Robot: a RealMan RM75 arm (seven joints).
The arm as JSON. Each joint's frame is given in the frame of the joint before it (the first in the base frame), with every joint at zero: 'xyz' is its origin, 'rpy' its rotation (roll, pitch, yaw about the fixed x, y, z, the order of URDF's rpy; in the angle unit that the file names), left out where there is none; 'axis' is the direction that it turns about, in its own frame. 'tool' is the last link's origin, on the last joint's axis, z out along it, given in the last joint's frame.
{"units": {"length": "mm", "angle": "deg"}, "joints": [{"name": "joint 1", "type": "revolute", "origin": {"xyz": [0.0, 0.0, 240.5], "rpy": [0.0, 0.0, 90.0]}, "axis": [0.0, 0.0, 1.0]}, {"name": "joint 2", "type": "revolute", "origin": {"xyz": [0.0, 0.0, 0.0], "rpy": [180.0, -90.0, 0.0]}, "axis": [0.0, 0.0, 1.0]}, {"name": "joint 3", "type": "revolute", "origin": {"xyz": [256.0, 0.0, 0.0], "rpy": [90.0, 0.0, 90.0]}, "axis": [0.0, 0.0, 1.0]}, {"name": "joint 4", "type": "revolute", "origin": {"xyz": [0.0, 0.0, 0.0], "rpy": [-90.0, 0.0, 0.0]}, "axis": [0.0, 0.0, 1.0]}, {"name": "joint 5", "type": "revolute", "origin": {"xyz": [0.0, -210.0, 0.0], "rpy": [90.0, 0.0, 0.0]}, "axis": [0.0, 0.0, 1.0]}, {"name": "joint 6", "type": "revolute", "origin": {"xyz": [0.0, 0.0, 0.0], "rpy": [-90.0, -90.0, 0.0]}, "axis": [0.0, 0.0, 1.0]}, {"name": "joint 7", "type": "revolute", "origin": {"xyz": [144.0, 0.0, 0.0], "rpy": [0.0, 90.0, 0.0]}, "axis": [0.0, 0.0, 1.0]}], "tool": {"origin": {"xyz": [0.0, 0.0, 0.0], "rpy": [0.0, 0.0, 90.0]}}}
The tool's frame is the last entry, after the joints.
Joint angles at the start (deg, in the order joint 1, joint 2, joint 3, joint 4, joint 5, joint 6, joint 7):
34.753 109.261 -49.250 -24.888 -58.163 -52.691 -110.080
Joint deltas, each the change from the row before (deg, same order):
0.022 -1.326 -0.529 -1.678 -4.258 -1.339 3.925
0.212 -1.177 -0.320 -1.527 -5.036 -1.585 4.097
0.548 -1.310 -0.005 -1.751 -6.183 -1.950 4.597
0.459 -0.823 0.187 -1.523 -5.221 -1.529 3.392
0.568 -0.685 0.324 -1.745 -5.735 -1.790 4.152
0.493 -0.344 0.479 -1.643 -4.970 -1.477 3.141
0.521 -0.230 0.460 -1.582 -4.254 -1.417 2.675
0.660 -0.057 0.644 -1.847 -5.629 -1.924 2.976
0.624 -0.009 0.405 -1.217 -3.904 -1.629 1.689
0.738 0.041 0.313 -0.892 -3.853 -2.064 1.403
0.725 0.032 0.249 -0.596 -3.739 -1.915 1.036
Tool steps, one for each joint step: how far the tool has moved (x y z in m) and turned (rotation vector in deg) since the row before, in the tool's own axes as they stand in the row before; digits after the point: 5 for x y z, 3 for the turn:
0.00881 -0.00142 0.00145 2.744 -1.868 -1.208
0.00617 -0.00285 0.00156 2.891 -2.660 -1.189
0.00730 -0.00329 0.00220 3.090 -3.420 -1.563
0.00437 -0.00252 0.00127 2.094 -3.086 -1.457
0.00392 -0.00310 0.00129 2.050 -3.529 -0.950
0.00265 -0.00250 0.00088 1.342 -3.060 -1.033
0.00318 -0.00238 0.00084 1.083 -2.601 -0.969
0.00130 -0.00335 0.00107 1.190 -3.706 -1.286
0.00120 -0.00304 0.00121 1.001 -2.705 -1.217
-0.00010 -0.00433 0.00187 1.434 -2.984 -1.180
-0.00136 -0.00363 0.00173 1.225 -3.110 -1.164

